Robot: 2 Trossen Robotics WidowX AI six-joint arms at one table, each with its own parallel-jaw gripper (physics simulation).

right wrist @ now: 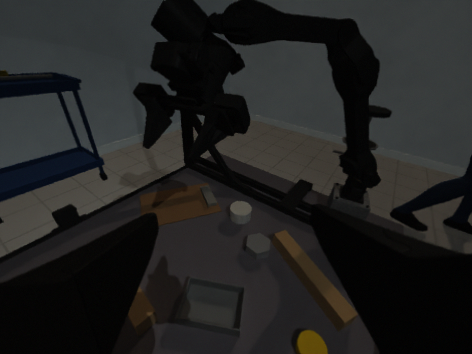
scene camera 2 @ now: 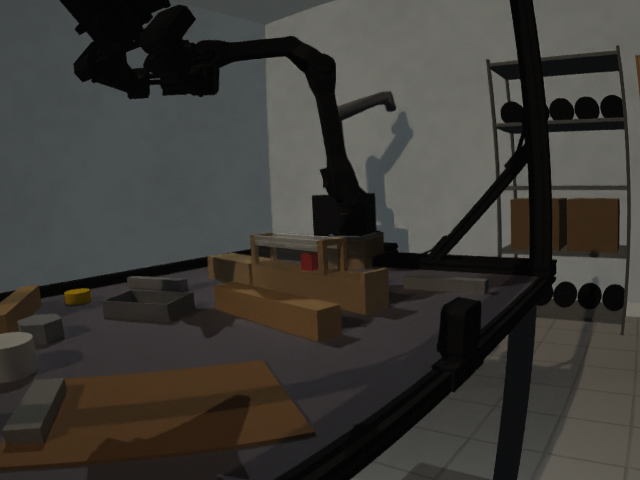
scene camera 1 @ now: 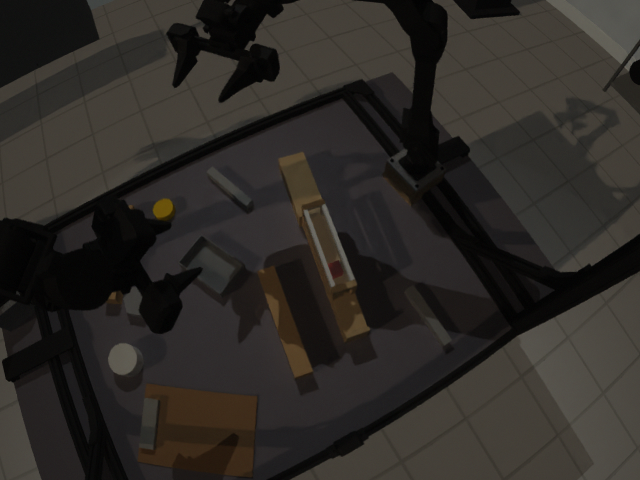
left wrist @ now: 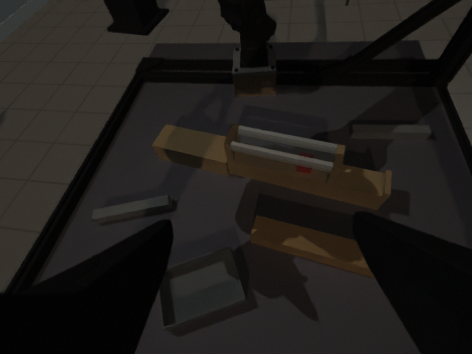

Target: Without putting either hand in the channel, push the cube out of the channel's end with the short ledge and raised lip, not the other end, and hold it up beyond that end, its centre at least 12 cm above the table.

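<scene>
A red cube (scene camera 1: 336,269) (scene camera 2: 309,260) (left wrist: 304,170) sits inside the raised wooden channel (scene camera 1: 347,315) (scene camera 2: 320,284) (left wrist: 280,181), under two pale rails, near the end whose short ledge carries a raised lip (left wrist: 387,183). That end is lowest in scene camera 1 and at the right in the left wrist view. The other end has a longer wooden block (scene camera 1: 297,175) (left wrist: 192,143). My left gripper (scene camera 1: 185,246) (left wrist: 261,225) (right wrist: 167,153) is open and empty, high above the grey tray's side, apart from the channel. My right gripper (scene camera 1: 199,92) (right wrist: 235,216) is open and empty, raised beyond the table's far edge.
A loose wooden bar (scene camera 1: 285,322) (scene camera 2: 276,310) lies beside the channel. Grey bars (scene camera 1: 230,189) (scene camera 1: 429,320) lie at either side. A grey tray (scene camera 1: 211,271), yellow disc (scene camera 1: 163,208), hexagonal block (right wrist: 258,245), white cylinder (scene camera 1: 123,359), another wooden bar (right wrist: 315,280) and orange board (scene camera 1: 206,413) also stand around.
</scene>
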